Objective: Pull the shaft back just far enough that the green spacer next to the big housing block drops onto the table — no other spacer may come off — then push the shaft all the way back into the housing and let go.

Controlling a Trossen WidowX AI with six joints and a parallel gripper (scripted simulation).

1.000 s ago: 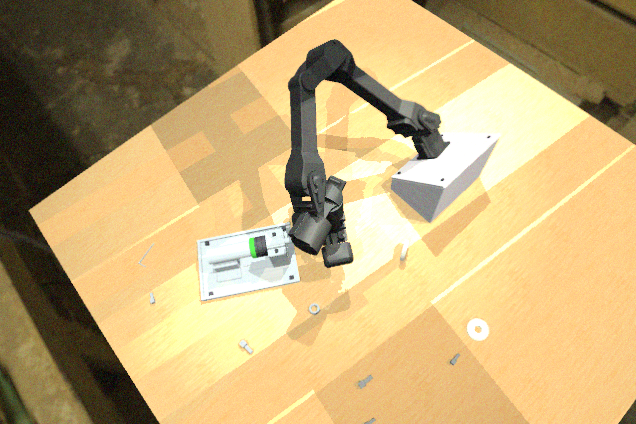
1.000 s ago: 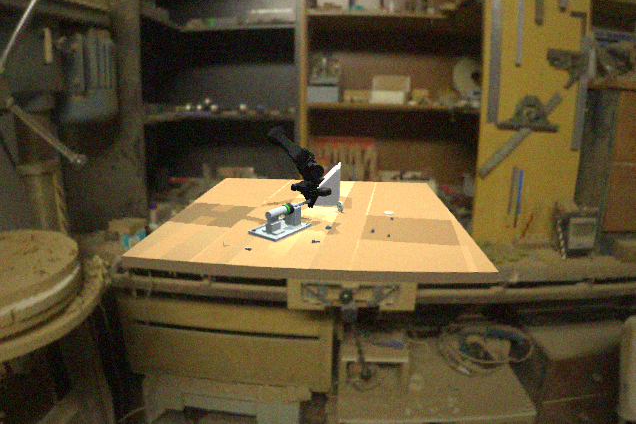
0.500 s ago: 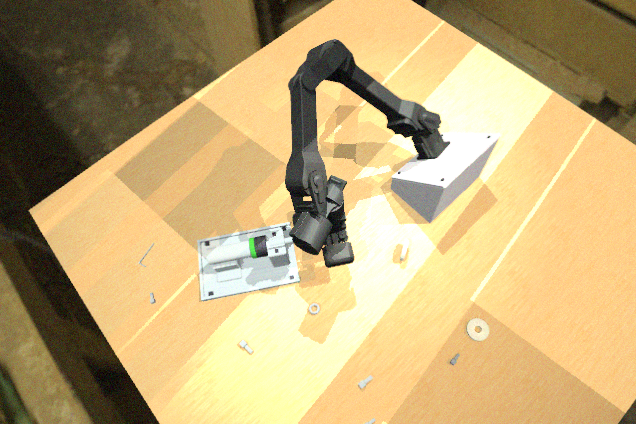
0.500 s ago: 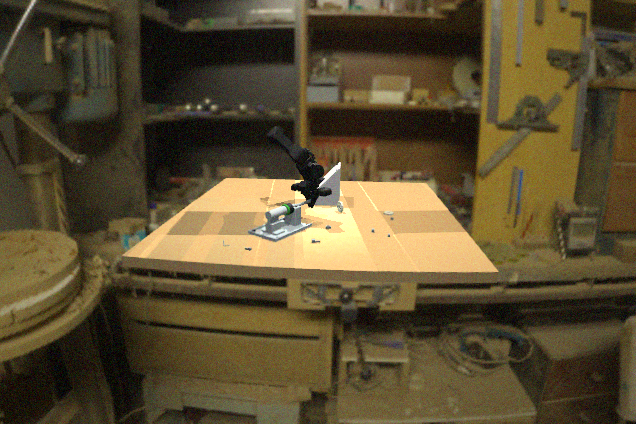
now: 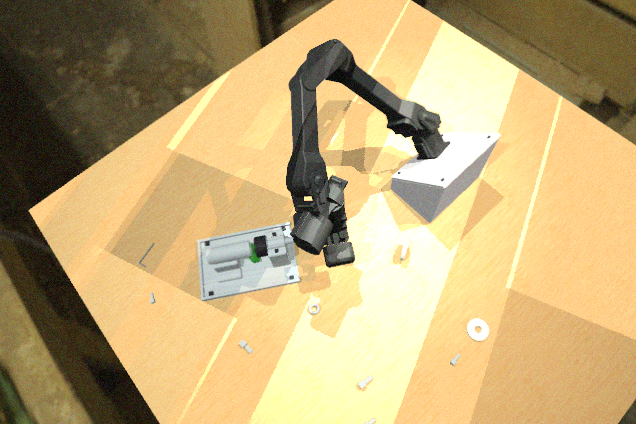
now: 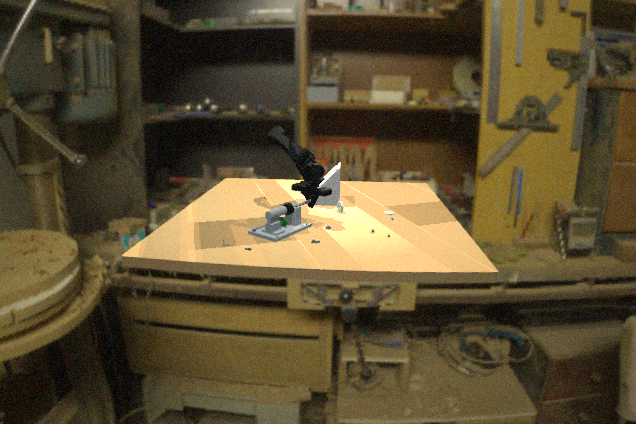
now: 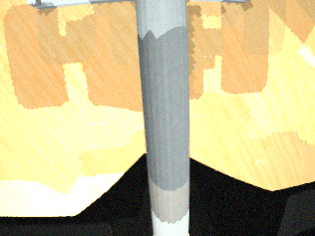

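My gripper tip is now 6 cm short of the grey shaft, 5 cm to the left of it and 3 cm below it. Also, from my gripper tip: green spacer 14 cm ahead, 13 cm to the right, 2 cm below; allen key 32 cm ahead, 34 cm to the right, 4 cm below.
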